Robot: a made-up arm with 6 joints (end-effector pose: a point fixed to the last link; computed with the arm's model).
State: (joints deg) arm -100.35 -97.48 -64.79 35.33 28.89 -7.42
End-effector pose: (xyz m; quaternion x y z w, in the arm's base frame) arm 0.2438 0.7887 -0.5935 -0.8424 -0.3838 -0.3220 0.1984
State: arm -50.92 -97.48 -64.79 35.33 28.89 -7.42
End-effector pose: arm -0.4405 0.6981 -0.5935 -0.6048 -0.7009 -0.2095 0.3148
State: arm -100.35 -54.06 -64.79 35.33 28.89 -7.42
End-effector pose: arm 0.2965 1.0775 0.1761 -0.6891 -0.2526 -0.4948 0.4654
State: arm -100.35 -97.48 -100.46 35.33 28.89 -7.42
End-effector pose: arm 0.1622 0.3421 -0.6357 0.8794 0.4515 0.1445 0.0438
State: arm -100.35 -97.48 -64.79 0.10 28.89 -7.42
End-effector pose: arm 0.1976 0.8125 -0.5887 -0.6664 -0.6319 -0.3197 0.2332
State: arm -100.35 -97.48 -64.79 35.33 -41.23 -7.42
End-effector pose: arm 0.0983 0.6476 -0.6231 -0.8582 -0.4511 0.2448 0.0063
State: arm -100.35 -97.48 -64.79 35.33 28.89 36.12
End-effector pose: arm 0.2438 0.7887 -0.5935 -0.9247 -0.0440 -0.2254 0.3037
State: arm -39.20 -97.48 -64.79 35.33 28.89 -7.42
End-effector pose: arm -0.5732 0.5941 -0.5935 -0.5301 -0.7589 -0.1763 0.3346
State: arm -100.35 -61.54 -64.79 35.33 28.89 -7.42
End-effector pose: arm 0.2952 1.0703 0.0310 -0.7233 -0.2784 -0.4695 0.4231
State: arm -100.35 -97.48 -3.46 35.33 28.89 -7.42
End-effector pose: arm 0.3243 1.2296 0.0192 -0.5956 -0.1868 -0.5467 0.5581
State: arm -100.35 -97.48 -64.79 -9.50 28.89 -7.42
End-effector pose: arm 0.1833 0.8139 -0.5890 -0.6067 -0.6902 -0.3138 0.2389
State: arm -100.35 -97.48 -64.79 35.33 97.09 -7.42
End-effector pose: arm 0.2984 0.7953 -0.4013 -0.5329 -0.1842 -0.7627 0.3167
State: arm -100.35 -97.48 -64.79 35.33 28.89 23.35
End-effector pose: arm 0.2438 0.7887 -0.5935 -0.9140 -0.1466 -0.2578 0.2767
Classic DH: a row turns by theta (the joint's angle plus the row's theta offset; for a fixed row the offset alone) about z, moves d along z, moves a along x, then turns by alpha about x. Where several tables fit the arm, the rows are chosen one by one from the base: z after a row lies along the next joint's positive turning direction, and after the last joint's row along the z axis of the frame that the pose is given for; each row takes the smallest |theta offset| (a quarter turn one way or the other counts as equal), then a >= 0, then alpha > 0; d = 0 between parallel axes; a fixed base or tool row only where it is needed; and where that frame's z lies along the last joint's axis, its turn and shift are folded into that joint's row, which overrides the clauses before.
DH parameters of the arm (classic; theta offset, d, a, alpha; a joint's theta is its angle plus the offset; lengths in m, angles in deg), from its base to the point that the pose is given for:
joint 1: 0 0.16 0 -90
joint 2: -90 0 0.5316 0
joint 3: 90 0.0483 0 90
joint 4: 0 0.5848 0 -90
joint 5: 0 0 0 90
joint 6: 0 0.1783 0 0

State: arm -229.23 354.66 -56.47 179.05 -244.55 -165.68
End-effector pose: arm 0.3359 -0.4676 0.7875 0.8479 -0.5296 0.0206 0.0142
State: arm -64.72 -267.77 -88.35 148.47 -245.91 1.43
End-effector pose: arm 0.3032 -0.3295 0.6596 -0.5344 0.6259 0.3952 0.4080
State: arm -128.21 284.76 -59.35 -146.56 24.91 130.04
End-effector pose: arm 0.6250 0.7828 -0.2733 -0.7772 -0.5827 -0.1678 0.1684
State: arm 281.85 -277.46 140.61 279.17 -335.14 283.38
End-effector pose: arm -0.0236 -0.0129 -0.3075 -0.6316 0.6397 0.4380 0.0076
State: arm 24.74 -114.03 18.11 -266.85 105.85 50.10
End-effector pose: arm -1.0163 -0.2265 -0.1211 -0.6828 0.2146 0.3072 0.6272
